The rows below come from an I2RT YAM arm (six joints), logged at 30 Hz.
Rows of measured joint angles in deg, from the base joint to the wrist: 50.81, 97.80, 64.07, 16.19, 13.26, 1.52; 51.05, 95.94, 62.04, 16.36, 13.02, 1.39; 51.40, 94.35, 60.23, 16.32, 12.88, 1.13; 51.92, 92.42, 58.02, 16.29, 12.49, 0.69; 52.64, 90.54, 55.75, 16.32, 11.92, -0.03; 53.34, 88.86, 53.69, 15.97, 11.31, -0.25; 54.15, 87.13, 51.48, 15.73, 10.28, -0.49; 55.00, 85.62, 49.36, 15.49, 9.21, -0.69; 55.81, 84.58, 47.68, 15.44, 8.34, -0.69; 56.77, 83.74, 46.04, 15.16, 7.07, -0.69; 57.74, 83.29, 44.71, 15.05, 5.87, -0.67; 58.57, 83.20, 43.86, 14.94, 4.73, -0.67; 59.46, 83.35, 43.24, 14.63, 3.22, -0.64
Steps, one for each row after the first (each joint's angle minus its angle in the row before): 0.24, -1.86, -2.03, 0.17, -0.24, -0.13; 0.35, -1.59, -1.81, -0.04, -0.14, -0.26; 0.52, -1.93, -2.21, -0.03, -0.39, -0.44; 0.72, -1.88, -2.27, 0.03, -0.57, -0.72; 0.70, -1.68, -2.06, -0.35, -0.61, -0.22; 0.81, -1.73, -2.21, -0.24, -1.03, -0.24; 0.85, -1.51, -2.12, -0.24, -1.07, -0.20; 0.81, -1.04, -1.68, -0.05, -0.87, 0.00; 0.96, -0.84, -1.64, -0.28, -1.27, 0.00; 0.97, -0.45, -1.33, -0.11, -1.20, 0.02; 0.83, -0.09, -0.85, -0.11, -1.14, 0.00; 0.89, 0.15, -0.62, -0.31, -1.51, 0.03
